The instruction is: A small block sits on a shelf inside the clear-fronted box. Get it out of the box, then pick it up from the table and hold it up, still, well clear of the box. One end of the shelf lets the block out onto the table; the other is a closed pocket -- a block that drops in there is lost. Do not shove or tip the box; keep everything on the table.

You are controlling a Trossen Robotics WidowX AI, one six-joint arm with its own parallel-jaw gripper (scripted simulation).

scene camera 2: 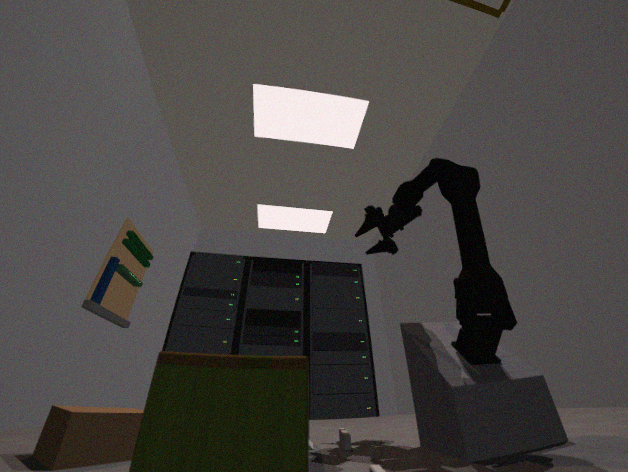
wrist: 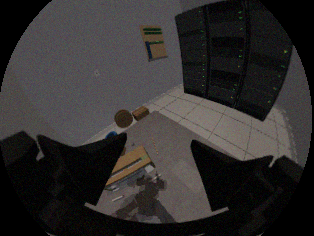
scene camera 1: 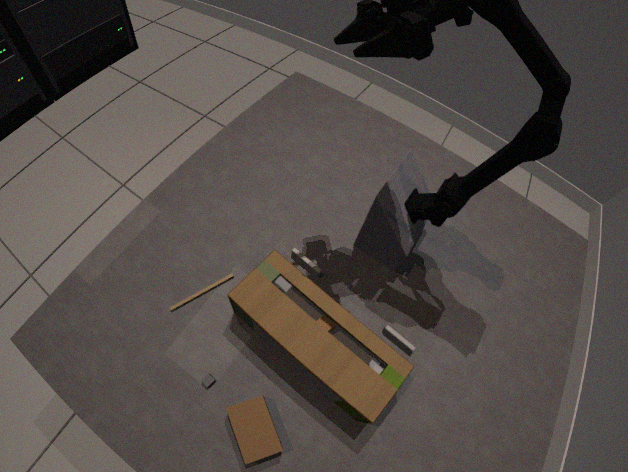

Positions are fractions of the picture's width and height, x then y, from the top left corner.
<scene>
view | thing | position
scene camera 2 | gripper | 0.57,0.52
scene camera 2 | long wooden box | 0.32,0.86
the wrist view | gripper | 0.51,0.60
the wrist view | long wooden box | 0.44,0.69
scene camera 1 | gripper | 0.55,0.10
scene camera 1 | long wooden box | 0.56,0.77
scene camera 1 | flat tan slab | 0.40,0.90
</scene>
